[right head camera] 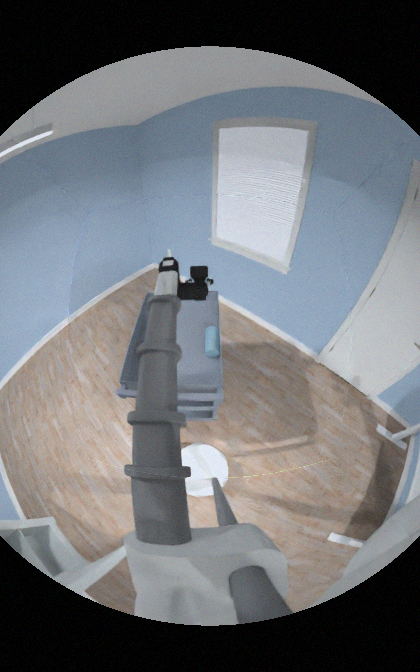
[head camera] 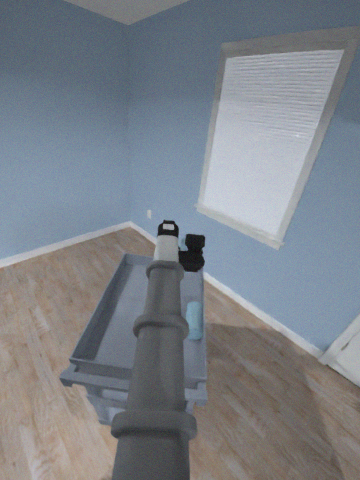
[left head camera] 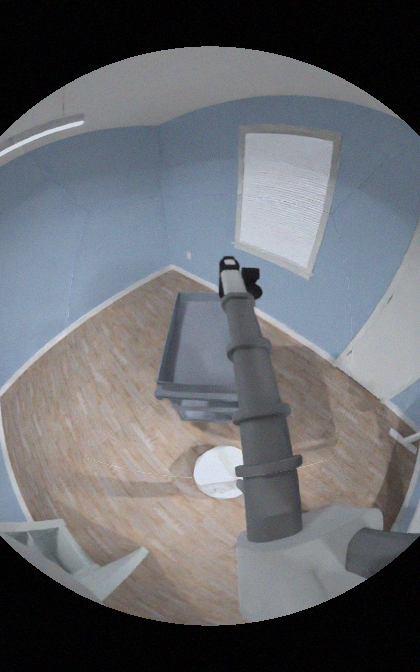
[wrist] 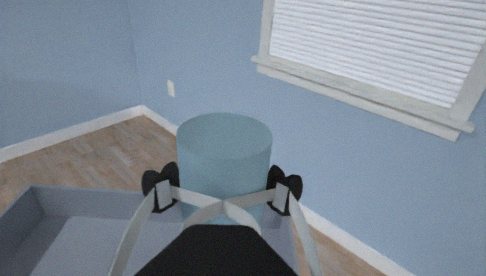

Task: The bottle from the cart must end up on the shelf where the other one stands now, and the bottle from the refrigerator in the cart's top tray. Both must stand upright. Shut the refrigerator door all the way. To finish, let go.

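Places are measured from the robot's base along level axes (x right, y back, z down), in centimetres.
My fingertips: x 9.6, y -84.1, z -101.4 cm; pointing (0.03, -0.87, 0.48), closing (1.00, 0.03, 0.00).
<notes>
Behind a point stands the place of what it marks.
My gripper (wrist: 223, 179) {z -101.4, x 9.6, y -84.1 cm} is shut on a light blue bottle (wrist: 223, 165) {z -107.6, x 9.4, y -78.5 cm} (head camera: 183, 244) {z -107.5, x 6.9, y -79.8 cm}, which it holds upright. Its base is hidden in the wrist view, and the arm hides most of it in the head view. They are at the far end of the grey-blue cart (head camera: 92, 320) {z -81.8, x -27.5, y -58.4 cm} (left head camera: 172, 340) (right head camera: 200, 380), above its top tray. A second light blue bottle (head camera: 194, 320) {z -83.7, x 13.5, y -60.0 cm} (right head camera: 212, 341) is in the tray by the right wall and appears to lie on its side. A pale open unit (left head camera: 52, 547) (right head camera: 37, 550) with a panel standing out, possibly the refrigerator, shows in part at the lower left.
The telescoping arm (head camera: 157, 370) {z -127.6, x -0.1, y -20.8 cm} (left head camera: 262, 395) (right head camera: 157, 395) reaches over the cart. Walls meet in a corner behind it, with a window (head camera: 270, 135) {z -151.4, x 65.9, y -160.3 cm} on the right wall. A white disc (left head camera: 216, 472) (right head camera: 205, 467) is on the floor before the cart. A white door (right head camera: 370, 320) is at the right.
</notes>
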